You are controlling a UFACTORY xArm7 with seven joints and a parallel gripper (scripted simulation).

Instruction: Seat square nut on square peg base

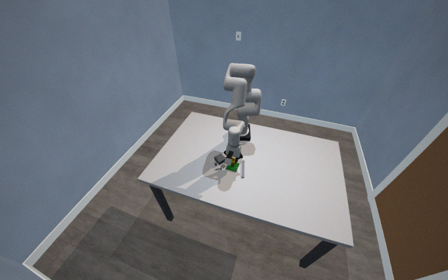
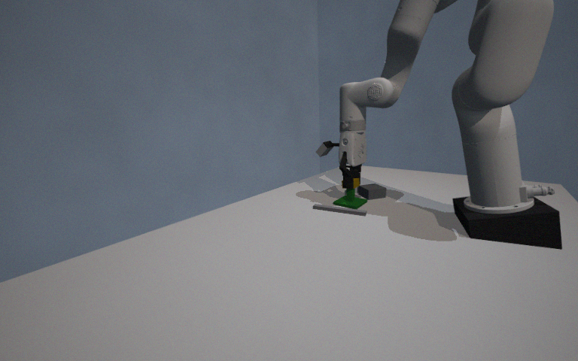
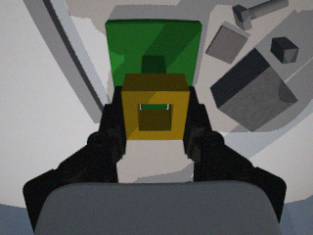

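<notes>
My hand is 6 cm above the green base. The rest, counted from my hand: bolt: 5 cm ahead, 9 cm to the right, 7 cm below; then grey block: 3 cm behind, 11 cm to the right, 6 cm below; then long grey bar: 1 cm ahead, 8 cm to the left, 7 cm below.
</notes>
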